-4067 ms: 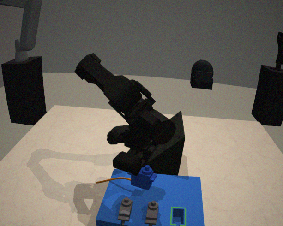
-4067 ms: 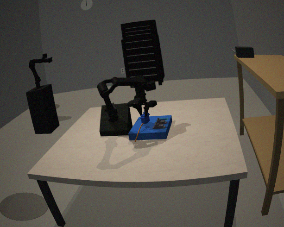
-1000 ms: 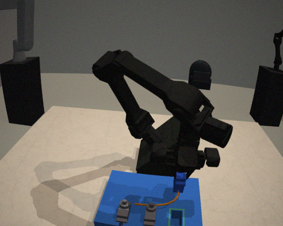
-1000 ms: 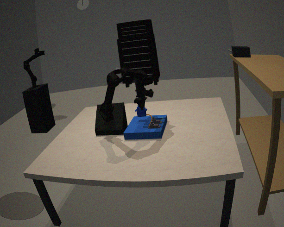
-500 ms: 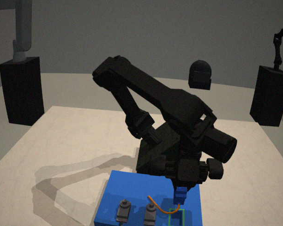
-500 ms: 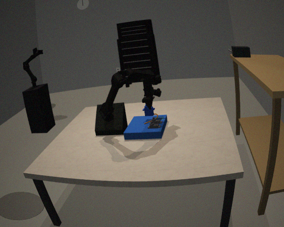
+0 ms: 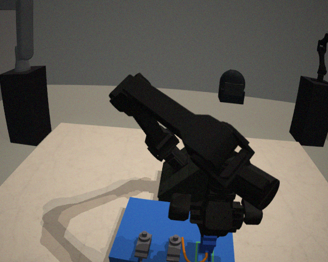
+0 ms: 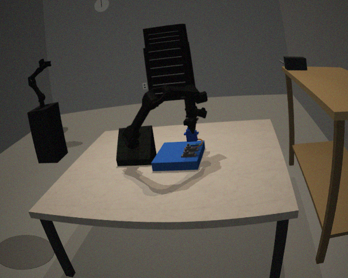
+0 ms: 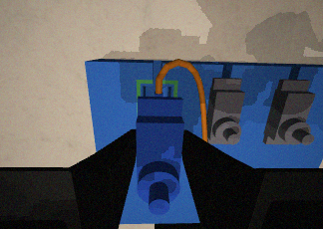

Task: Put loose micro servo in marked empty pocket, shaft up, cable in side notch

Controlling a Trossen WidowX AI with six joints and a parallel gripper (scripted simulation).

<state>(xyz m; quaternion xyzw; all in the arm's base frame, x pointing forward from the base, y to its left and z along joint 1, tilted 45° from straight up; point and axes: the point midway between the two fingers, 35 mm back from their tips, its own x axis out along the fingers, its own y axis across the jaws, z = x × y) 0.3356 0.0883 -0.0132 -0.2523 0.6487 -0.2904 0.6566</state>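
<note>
Right now my gripper tip is 12 cm past the deck, 10 cm above it and 7 cm to the left of it.
</note>
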